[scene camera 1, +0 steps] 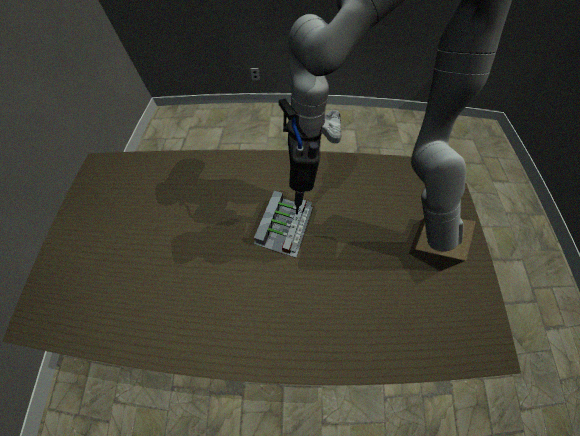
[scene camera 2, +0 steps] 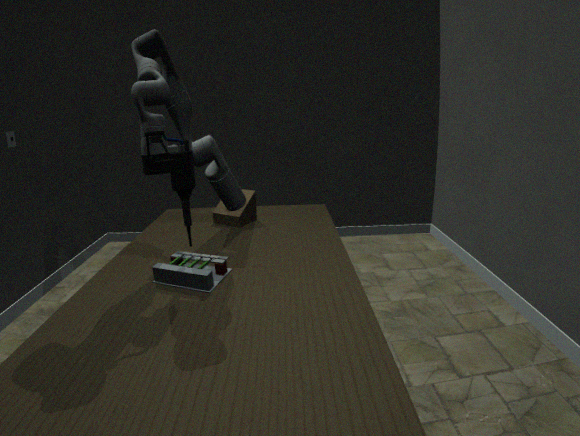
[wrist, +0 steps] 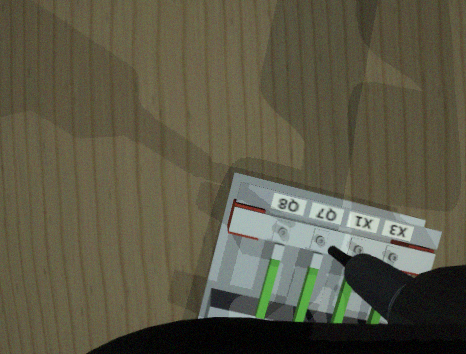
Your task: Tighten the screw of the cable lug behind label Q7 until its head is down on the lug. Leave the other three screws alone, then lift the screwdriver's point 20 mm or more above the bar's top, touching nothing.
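Frame: origin at the arm's base, x ahead, y left, z up, level; metres.
Seen in the pictures: hand, tool point: (scene camera 1: 296,213) (scene camera 2: 191,246) (wrist: 331,250); arm's base, link origin: (scene camera 1: 442,238) (scene camera 2: 236,202).
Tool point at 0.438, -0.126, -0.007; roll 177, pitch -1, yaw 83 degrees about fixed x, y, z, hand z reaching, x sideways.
Offsets run from my tool point to a thing's top centre, as dx, dy, dz. "pt": to the spot under its first point. Level surfaces: height alone.
The screwdriver {-0.002, +0.000, +0.064} (scene camera 1: 298,212) (scene camera 2: 190,244) (wrist: 332,250) is my tool and has no fingers. In scene camera 2 its point stands above the pale bar (scene camera 2: 220,259) (wrist: 250,222) with a visible gap. In the wrist view the point shows between the Q7 and X1 screws. The Q7 screw {+0.000, +0.000, -0.029} (wrist: 320,240) is uncovered, a round head on its lug beside label Q7 {-0.021, +0.008, -0.034} (wrist: 326,214); how far down it sits is too small to tell. The other screws, at Q8 {-0.013, -0.030, -0.027} (wrist: 282,232), X1 {+0.012, +0.029, -0.026} (wrist: 357,249) and X3 {+0.025, +0.059, -0.027} (wrist: 392,257), also show.
Green cables {pt +0.029, -0.047, -0.027} (wrist: 269,287) run from the lugs towards a grey block {pt +0.085, -0.009, -0.028} (scene camera 1: 269,217) (scene camera 2: 182,277) on the same base plate. Red pieces {pt +0.051, +0.087, -0.048} (scene camera 2: 221,267) stand at the bar's ends. The arm's wooden mount (scene camera 1: 465,240) (scene camera 2: 250,207) stands on the table {dz -0.076} (scene camera 1: 250,310) (scene camera 2: 280,340).
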